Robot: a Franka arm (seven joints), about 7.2 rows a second.
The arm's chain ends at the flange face. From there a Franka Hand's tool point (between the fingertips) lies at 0.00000 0.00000 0.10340 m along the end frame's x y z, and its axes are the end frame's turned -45 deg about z.
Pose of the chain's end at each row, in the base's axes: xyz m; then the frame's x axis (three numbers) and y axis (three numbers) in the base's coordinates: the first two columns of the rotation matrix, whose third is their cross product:
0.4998 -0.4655 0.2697 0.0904 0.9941 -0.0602 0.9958 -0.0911 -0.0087
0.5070 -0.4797 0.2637 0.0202 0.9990 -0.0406 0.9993 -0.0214 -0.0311
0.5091 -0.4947 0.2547 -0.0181 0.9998 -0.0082 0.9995 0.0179 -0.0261
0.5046 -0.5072 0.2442 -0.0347 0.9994 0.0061 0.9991 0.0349 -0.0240
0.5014 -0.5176 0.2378 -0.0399 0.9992 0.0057 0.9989 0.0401 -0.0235
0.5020 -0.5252 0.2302 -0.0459 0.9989 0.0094 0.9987 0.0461 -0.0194
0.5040 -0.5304 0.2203 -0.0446 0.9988 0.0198 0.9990 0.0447 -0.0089
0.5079 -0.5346 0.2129 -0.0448 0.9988 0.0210 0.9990 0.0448 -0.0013
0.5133 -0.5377 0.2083 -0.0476 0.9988 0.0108 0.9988 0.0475 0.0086
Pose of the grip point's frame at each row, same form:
0.4983 -0.4716 0.1665 -0.6402 0.7674 -0.0364 0.7681 0.6385 -0.0487
0.5037 -0.4838 0.1604 -0.6923 0.7215 -0.0067 0.7209 0.6913 -0.0507
0.5064 -0.4956 0.1513 -0.7196 0.6943 0.0127 0.6940 0.7196 -0.0243
0.5021 -0.5067 0.1408 -0.7310 0.6820 0.0213 0.6819 0.7314 -0.0127
0.4989 -0.5171 0.1344 -0.7345 0.6782 0.0206 0.6781 0.7349 -0.0126
0.5000 -0.5243 0.1268 -0.7386 0.6737 0.0204 0.6737 0.7389 -0.0071
0.5030 -0.5284 0.1169 -0.7379 0.6747 0.0203 0.6749 0.7379 0.0077
0.5077 -0.5324 0.1095 -0.7381 0.6746 0.0158 0.6747 0.7379 0.0139
0.5141 -0.5365 0.1049 -0.7399 0.6727 0.0016 0.6726 0.7398 0.0137

